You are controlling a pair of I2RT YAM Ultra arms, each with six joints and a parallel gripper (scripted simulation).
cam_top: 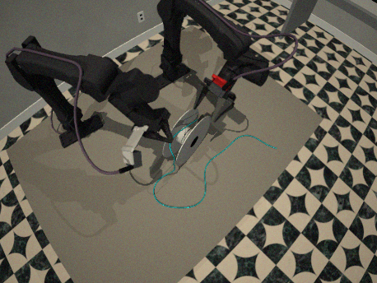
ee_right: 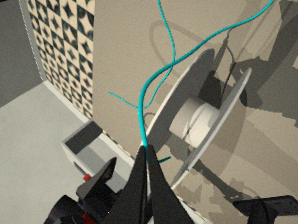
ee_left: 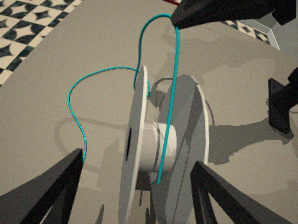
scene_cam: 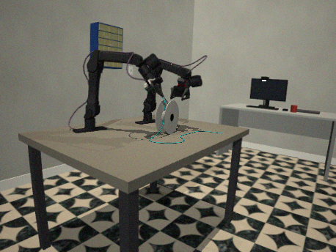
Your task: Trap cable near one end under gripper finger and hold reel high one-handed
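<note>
My right hand is 3 cm past the white reel, 8 cm to the right of it and 13 cm above it.
Right now the white reel is 10 mm behind my left hand, 60 mm to the right of it and 110 mm below it.
</note>
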